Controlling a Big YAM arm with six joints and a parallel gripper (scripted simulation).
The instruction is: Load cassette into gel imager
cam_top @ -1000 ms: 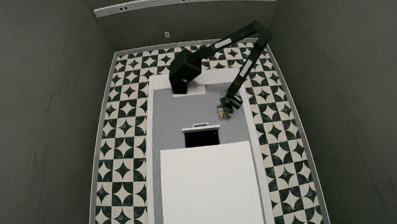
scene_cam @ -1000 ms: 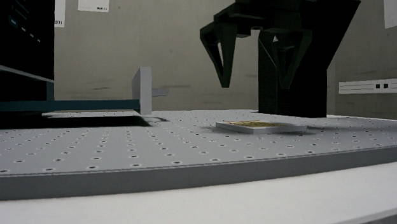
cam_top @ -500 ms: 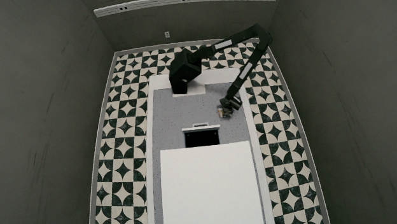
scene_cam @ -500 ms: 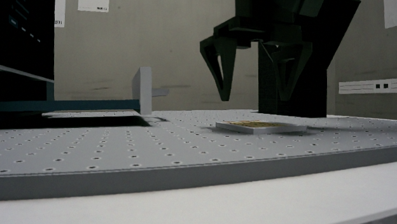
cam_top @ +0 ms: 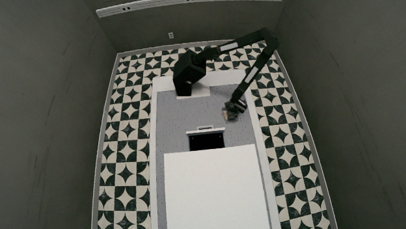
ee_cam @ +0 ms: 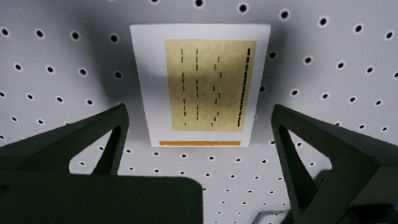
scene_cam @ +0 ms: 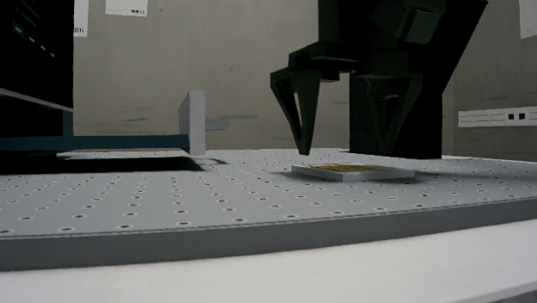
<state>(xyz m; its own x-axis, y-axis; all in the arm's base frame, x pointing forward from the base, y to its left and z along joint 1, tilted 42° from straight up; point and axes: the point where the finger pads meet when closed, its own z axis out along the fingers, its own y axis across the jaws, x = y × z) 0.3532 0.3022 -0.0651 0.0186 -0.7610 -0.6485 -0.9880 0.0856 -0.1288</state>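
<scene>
Now: hand 10 mm to the left of the cassette FINISHED and 20 mm above it. Round my hand: drawer: 230 mm ahead, 230 mm to the right, 10 mm above.
</scene>
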